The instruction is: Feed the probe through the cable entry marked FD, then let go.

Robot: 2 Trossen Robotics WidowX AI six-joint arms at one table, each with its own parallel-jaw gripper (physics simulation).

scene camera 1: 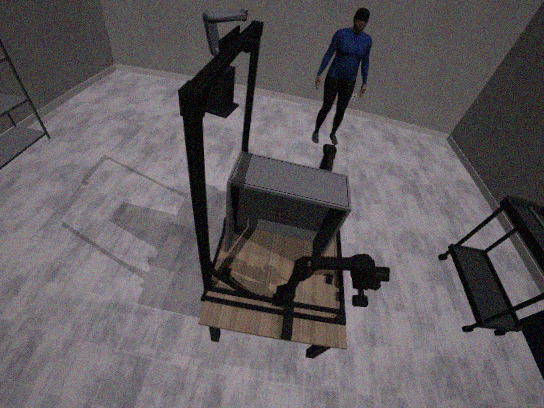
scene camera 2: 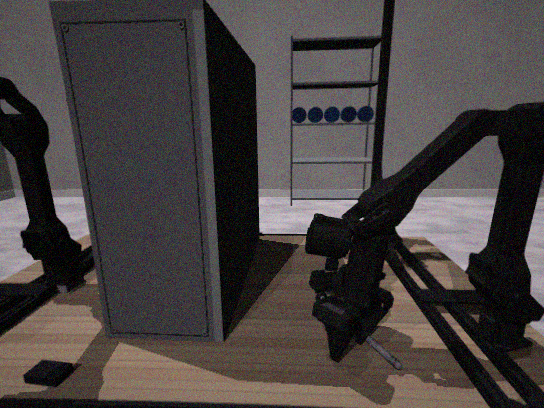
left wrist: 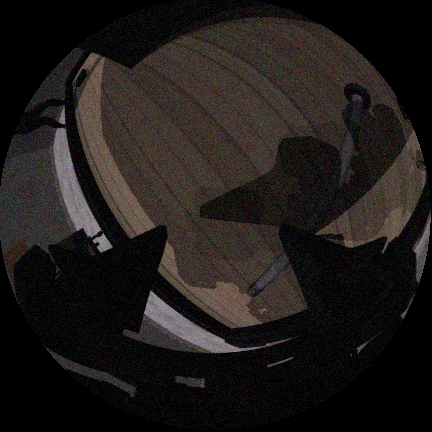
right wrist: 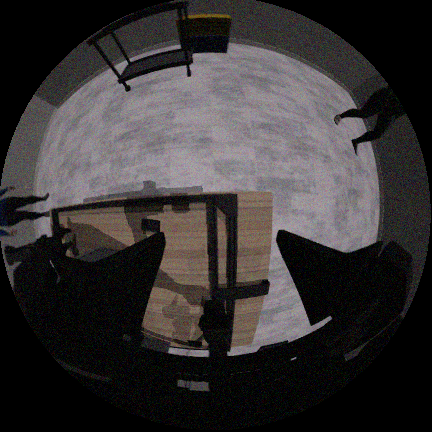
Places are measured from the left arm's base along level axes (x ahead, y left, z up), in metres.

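Pixels of known places: left gripper, between the fingertips: (scene camera 2: pixel 346 351) (left wrist: pixel 224 230) (right wrist: pixel 71 236); right gripper, between the fingertips: (scene camera 1: pixel 356 292) (right wrist: pixel 222 237); left arm's base, origin of its link: (scene camera 2: pixel 499 336); right arm's base, origin of its link: (scene camera 1: pixel 278 300) (scene camera 2: pixel 62 279) (right wrist: pixel 214 305).
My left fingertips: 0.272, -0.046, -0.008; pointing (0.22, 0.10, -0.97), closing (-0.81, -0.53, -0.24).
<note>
Ahead of a thing's pixels: the offset from my left fingertips to its top centre, as dx, dy, dz. "spot": to the spot under its first point. Level surfaces: height alone.
The probe @(spot: -0.060, +0.019, +0.001) (scene camera 2: pixel 384 351) (left wrist: pixel 271 275) is a slim grey rod lying on the wooden table. In the left wrist view, the fingertip at the right of the picture covers part of it, and its far end shows a dark ring shape. My left gripper (scene camera 2: pixel 350 348) (left wrist: pixel 224 230) is open and low over the table, close beside the probe, with nothing between its fingers. My right gripper (scene camera 1: pixel 361 299) (right wrist: pixel 222 237) is open and empty, high above the table's edge. A tall grey enclosure @(+0.214, -0.386, +0.553) (scene camera 1: pixel 295 175) (scene camera 2: pixel 135 180) stands on the table. The cable entry marked FD is not readable in these views.
A small black block @(+0.477, -0.097, +0.003) (scene camera 2: pixel 49 372) (right wrist: pixel 151 225) lies on the table near the enclosure. A black frame (scene camera 1: pixel 196 200) rises over the table @(dz -0.011) (scene camera 1: pixel 240 317), with dark rails along its edges. A cart (right wrist: pixel 155 66), a shelf rack (scene camera 2: pixel 336 43) and a person (scene camera 1: pixel 354 50) are off the table.
</note>
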